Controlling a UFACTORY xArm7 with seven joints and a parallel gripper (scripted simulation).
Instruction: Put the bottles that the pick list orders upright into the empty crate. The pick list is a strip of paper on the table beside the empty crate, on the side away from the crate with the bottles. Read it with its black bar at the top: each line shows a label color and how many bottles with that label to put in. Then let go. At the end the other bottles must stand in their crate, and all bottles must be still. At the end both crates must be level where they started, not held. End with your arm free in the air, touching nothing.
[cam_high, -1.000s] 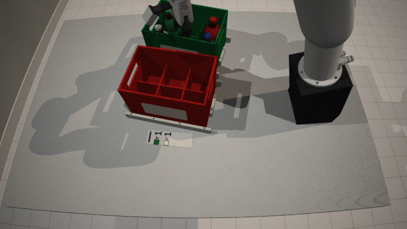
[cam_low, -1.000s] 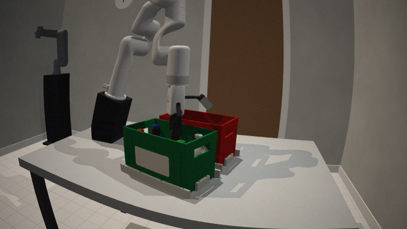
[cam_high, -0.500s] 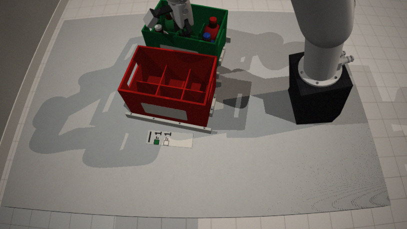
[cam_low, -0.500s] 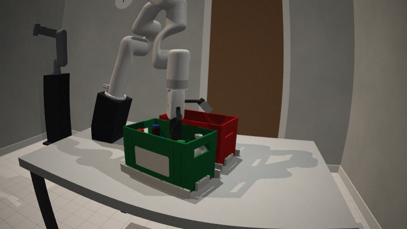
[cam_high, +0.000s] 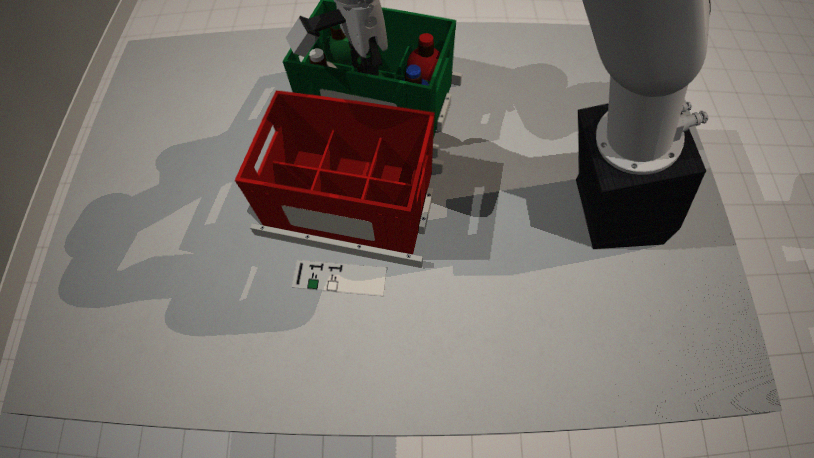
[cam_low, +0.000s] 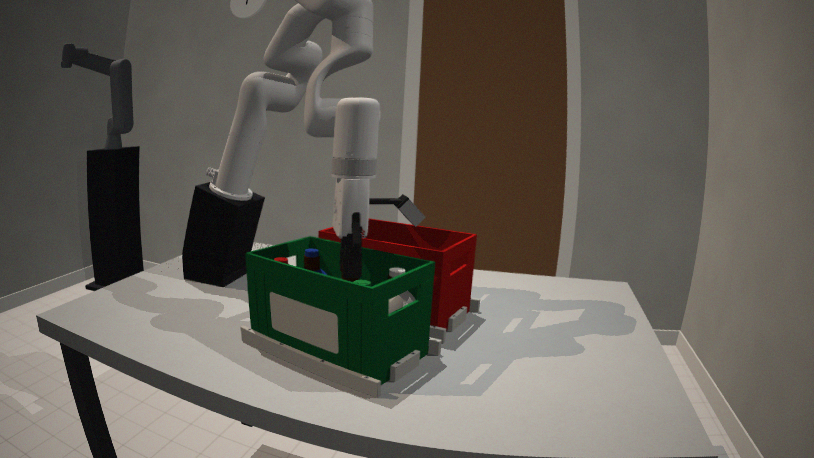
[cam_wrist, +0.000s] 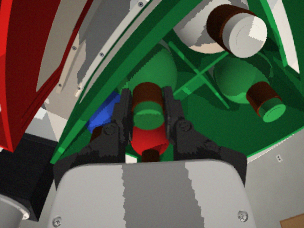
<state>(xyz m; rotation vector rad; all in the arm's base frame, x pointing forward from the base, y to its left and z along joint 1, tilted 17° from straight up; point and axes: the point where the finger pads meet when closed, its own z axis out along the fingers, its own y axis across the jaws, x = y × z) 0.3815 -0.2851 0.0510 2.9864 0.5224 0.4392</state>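
The green crate lies 70 mm below my hand, 40 mm to the right of it and 20 mm behind it. From my hand the other things lie so: white-capped bottle 80 mm ahead, 70 mm below, 40 mm to the right; then blue bottle 80 mm behind, 70 mm below, 40 mm to the left; then red bottle 120 mm behind, 70 mm below, 40 mm to the right.
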